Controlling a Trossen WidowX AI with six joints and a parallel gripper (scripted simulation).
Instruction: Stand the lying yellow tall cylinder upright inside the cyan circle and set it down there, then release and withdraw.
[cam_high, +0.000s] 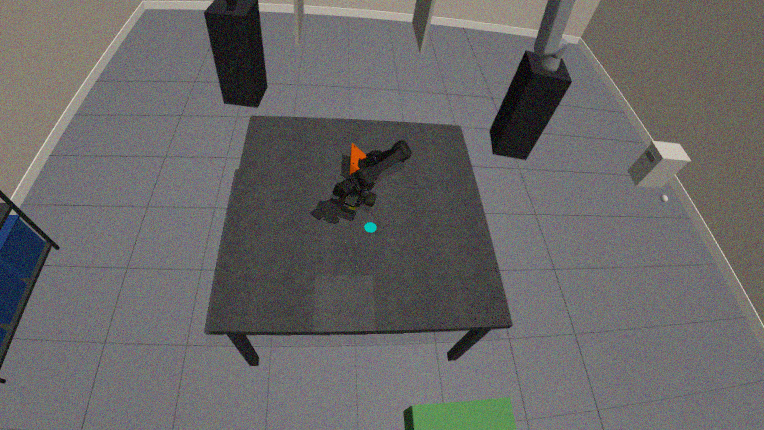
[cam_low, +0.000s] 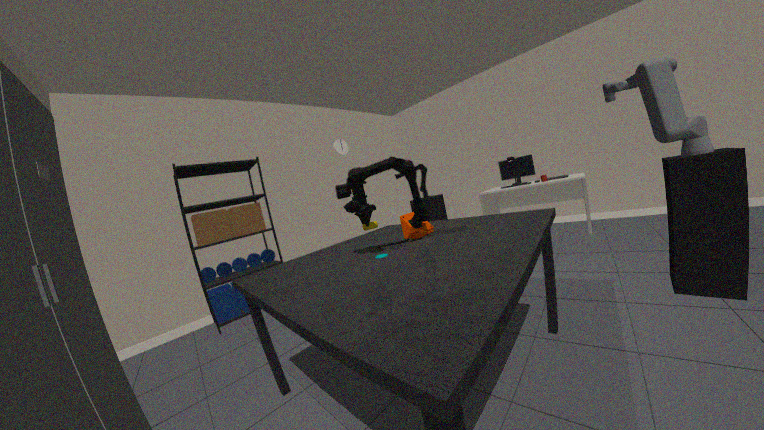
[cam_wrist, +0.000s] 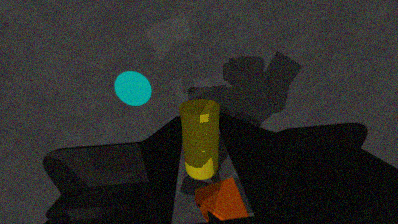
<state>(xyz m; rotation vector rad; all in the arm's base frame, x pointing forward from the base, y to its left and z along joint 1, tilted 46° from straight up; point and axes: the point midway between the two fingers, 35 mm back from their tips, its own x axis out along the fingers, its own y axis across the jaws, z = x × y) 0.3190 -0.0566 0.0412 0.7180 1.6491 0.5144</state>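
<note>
The cyan circle lies 14 cm below my gripper tip, 10 cm to the left of it and 2 cm ahead of it. The rest, counted from my gripper tip: yellow tall cylinder 2 cm behind.
</note>
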